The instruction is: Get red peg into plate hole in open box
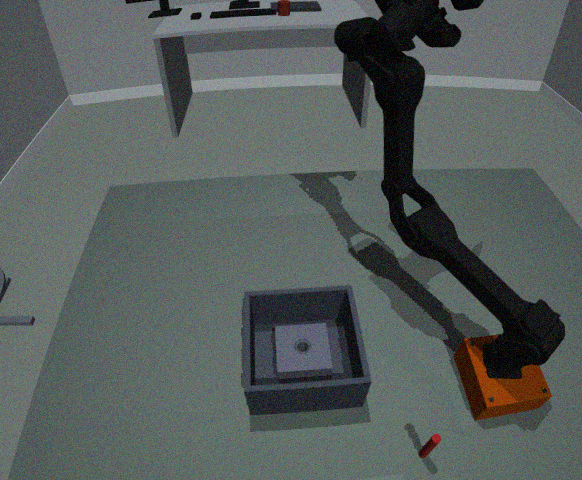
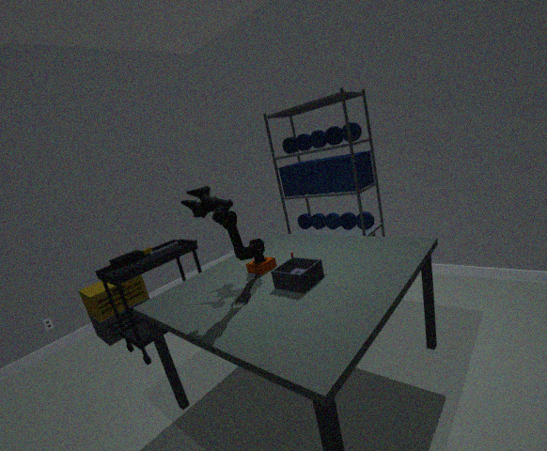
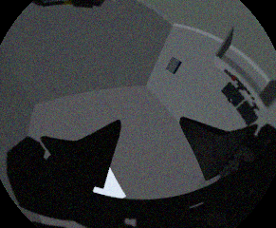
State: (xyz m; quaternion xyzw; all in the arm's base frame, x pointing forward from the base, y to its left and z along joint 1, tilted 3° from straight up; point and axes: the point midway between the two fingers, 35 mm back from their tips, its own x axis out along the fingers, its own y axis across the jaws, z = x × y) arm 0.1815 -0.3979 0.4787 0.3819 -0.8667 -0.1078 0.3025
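The red peg is 55 cm to the left of my gripper tip and 53 cm below it. The rest, counted from my gripper tip: light grey plate 52 cm below, 40 cm to the left, 21 cm ahead; grey box 54 cm below, 40 cm to the left, 21 cm ahead.
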